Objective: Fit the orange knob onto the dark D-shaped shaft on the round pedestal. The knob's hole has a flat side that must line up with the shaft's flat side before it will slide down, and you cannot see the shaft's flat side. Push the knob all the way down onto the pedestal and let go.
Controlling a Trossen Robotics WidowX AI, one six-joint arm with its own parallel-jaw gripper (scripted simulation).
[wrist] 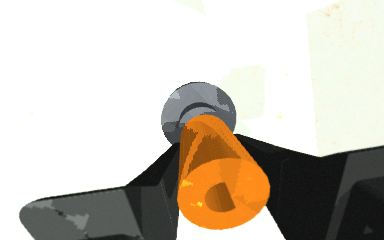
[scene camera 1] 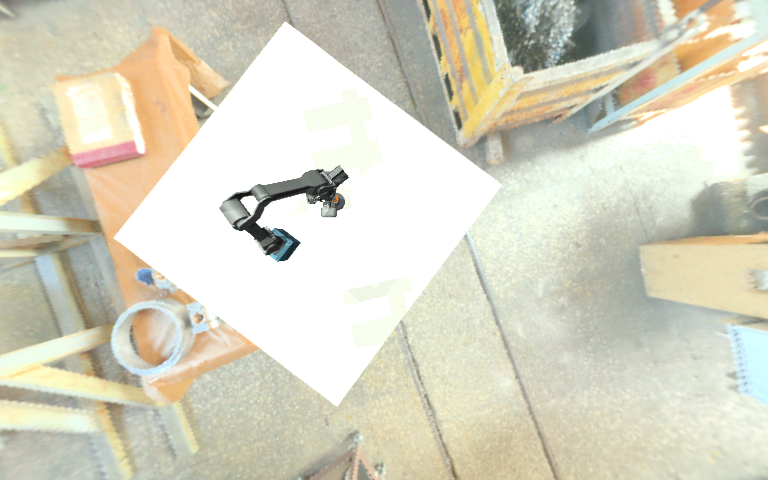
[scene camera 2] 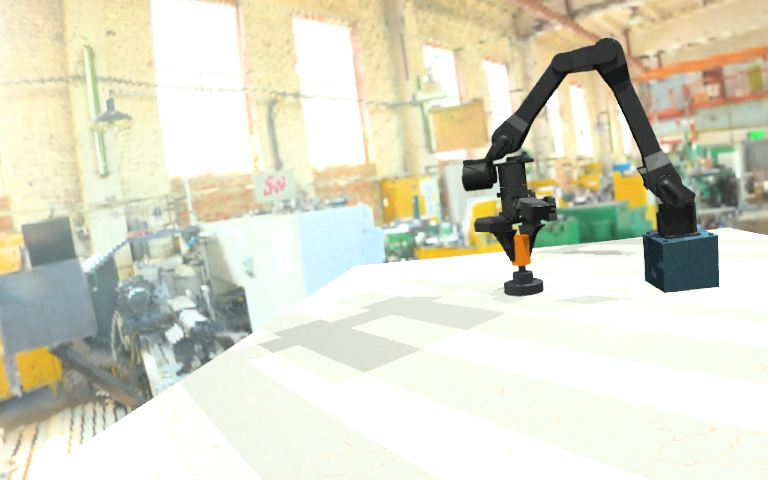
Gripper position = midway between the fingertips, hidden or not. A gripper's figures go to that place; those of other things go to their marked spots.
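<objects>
The gripper (wrist: 206, 143) is 110 mm from the lens. There's a round pedestal (wrist: 190, 100) at 150 mm from the lens and an orange knob (wrist: 219, 183) at 90 mm from the lens, and the marked spots on the pedestal and the knob are 90 mm apart.
</objects>
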